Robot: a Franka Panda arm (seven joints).
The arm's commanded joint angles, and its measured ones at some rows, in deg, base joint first. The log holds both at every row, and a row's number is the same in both.
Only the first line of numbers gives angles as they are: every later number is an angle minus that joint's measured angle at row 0.
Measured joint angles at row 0: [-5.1 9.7 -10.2 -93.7 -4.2 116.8 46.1]
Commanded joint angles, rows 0 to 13: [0.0 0.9 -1.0 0.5 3.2 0.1 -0.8]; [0.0 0.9 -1.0 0.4 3.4 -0.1 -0.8]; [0.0 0.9 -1.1 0.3 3.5 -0.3 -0.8]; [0.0 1.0 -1.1 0.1 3.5 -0.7 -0.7]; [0.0 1.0 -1.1 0.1 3.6 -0.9 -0.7]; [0.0 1.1 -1.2 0.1 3.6 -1.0 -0.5]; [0.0 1.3 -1.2 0.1 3.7 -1.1 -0.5]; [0.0 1.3 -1.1 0.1 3.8 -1.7 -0.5]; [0.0 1.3 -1.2 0.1 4.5 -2.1 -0.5]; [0.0 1.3 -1.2 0.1 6.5 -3.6 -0.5]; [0.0 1.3 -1.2 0.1 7.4 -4.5 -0.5]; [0.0 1.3 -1.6 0.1 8.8 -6.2 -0.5]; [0.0 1.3 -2.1 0.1 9.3 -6.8 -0.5]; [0.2 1.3 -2.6 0.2 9.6 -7.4 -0.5]
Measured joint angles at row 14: [0.0 1.5 -1.3 -0.2 7.0 -4.2 0.0]
